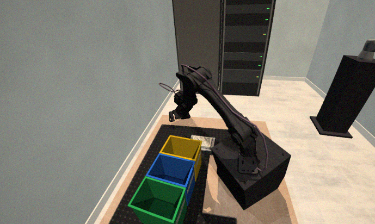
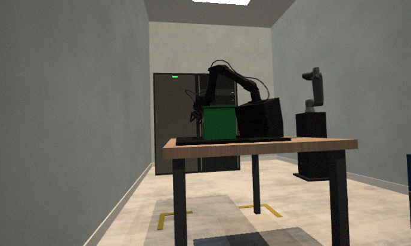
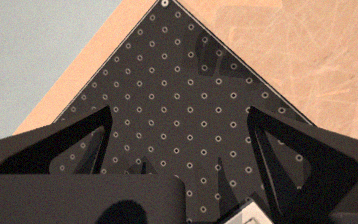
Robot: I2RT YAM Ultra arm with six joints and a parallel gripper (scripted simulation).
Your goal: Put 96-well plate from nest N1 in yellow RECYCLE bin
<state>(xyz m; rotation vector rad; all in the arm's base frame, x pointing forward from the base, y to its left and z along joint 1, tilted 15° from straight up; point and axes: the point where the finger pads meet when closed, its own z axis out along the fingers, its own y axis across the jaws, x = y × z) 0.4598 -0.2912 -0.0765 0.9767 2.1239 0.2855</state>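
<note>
My gripper is now 19 cm past the white 96-well plate, 10 cm above it and 7 cm to the right of it. Also, from my hand: yellow bin (28 cm to the left, 14 cm behind, 3 cm below); blue bin (42 cm to the left, 14 cm behind, 3 cm below); plate nest N1 (19 cm behind, 12 cm below, 7 cm to the left).
</note>
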